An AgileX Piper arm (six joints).
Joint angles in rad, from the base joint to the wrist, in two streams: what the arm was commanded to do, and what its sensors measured. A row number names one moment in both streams.
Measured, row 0:
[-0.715 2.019 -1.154 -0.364 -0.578 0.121]
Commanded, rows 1 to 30:
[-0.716 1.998 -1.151 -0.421 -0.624 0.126]
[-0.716 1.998 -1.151 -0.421 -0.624 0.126]
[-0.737 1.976 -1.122 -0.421 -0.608 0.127]
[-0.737 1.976 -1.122 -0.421 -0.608 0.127]
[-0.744 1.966 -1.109 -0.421 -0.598 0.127]
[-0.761 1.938 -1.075 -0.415 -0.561 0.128]
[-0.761 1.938 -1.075 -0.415 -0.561 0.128]
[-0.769 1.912 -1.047 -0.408 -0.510 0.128]
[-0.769 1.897 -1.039 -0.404 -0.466 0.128]
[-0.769 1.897 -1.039 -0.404 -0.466 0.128]
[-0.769 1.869 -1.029 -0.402 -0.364 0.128]
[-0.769 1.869 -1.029 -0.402 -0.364 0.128]
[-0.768 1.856 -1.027 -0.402 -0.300 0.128]
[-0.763 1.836 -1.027 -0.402 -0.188 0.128]
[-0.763 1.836 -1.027 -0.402 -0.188 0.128]
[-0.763 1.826 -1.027 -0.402 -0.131 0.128]
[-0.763 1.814 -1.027 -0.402 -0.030 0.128]
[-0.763 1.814 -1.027 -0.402 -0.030 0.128]
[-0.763 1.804 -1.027 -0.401 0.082 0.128]
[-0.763 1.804 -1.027 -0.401 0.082 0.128]
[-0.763 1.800 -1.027 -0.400 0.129 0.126]
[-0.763 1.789 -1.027 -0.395 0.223 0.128]
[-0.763 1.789 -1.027 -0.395 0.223 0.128]
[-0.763 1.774 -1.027 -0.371 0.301 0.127]
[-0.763 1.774 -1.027 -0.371 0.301 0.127]
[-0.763 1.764 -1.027 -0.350 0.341 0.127]
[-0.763 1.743 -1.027 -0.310 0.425 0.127]
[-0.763 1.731 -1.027 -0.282 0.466 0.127]
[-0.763 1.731 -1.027 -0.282 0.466 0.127]
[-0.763 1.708 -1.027 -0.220 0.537 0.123]
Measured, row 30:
[-0.762 1.747 -1.032 -0.300 0.431 0.127]
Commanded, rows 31 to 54:
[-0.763 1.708 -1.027 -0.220 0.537 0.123]
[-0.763 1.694 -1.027 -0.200 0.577 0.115]
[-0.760 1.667 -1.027 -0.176 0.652 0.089]
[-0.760 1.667 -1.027 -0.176 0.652 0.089]
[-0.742 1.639 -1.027 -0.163 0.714 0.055]
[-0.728 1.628 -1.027 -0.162 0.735 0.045]
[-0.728 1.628 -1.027 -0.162 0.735 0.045]
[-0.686 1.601 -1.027 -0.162 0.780 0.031]
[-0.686 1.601 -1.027 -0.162 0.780 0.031]
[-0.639 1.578 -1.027 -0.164 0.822 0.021]
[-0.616 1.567 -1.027 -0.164 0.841 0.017]
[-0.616 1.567 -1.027 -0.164 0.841 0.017]
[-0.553 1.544 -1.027 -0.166 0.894 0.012]
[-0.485 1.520 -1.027 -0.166 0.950 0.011]
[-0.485 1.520 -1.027 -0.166 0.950 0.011]
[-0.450 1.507 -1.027 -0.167 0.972 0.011]
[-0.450 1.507 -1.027 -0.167 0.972 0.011]
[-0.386 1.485 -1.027 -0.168 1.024 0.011]
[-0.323 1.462 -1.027 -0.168 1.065 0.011]
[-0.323 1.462 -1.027 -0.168 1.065 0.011]
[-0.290 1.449 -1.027 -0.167 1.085 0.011]
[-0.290 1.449 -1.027 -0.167 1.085 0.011]
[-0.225 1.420 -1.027 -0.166 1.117 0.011]
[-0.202 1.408 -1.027 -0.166 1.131 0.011]
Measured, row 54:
[-0.268 1.445 -1.032 -0.164 1.083 0.018]
